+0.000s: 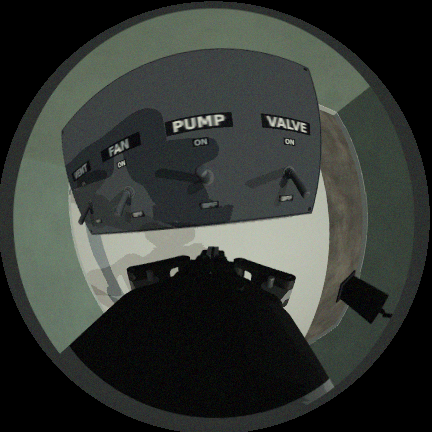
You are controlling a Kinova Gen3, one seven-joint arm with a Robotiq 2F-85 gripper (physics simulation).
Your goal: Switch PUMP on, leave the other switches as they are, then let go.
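Places are measured from the arm's base along level axes (x ahead, y left, z up), in centimetres.
Pixels of known places: gripper, fingertip midpoint: [212, 253].
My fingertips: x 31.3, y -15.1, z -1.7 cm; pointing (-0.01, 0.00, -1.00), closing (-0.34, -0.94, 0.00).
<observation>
For each thing: its middle in the pictures, then the offset to it from my fingertips. "spot": a spot on its surface instead. Level surfaces: height alone.
- PUMP switch, surface spot: [205, 176] spot: dx +8.6, dy -2.2, dz +4.0 cm
- VALVE switch, surface spot: [298, 182] spot: dx +5.5, dy -13.0, dz +2.5 cm
- FAN switch, surface spot: [124, 201] spot: dx +10.4, dy +9.5, dz +1.8 cm
- VENT switch, surface spot: [86, 213] spot: dx +12.6, dy +21.2, dz +1.6 cm
- pale surface, its level: dz -9.6 cm
The PUMP switch [205, 176] is in the middle of the dark panel [240, 80], under its ON label. Its lever is seen nearly end-on and does not hang down like the others; it looks tipped up toward ON, though the exact angle is hard to tell. The VALVE switch [298, 182], the FAN switch [124, 201] and the VENT switch [86, 213] have levers pointing down, away from their ON ends. My gripper [212, 253] is shut and empty. Its fingertips show below the panel's lower edge, apart from all the levers.
A pale surface [260, 245] lies below the panel. A brown textured surface [345, 200] is at the right, with a black box-shaped object [364, 297] at the lower right. Green walls [40, 215] surround the scene. Arm shadows fall across the panel's left and middle.
</observation>
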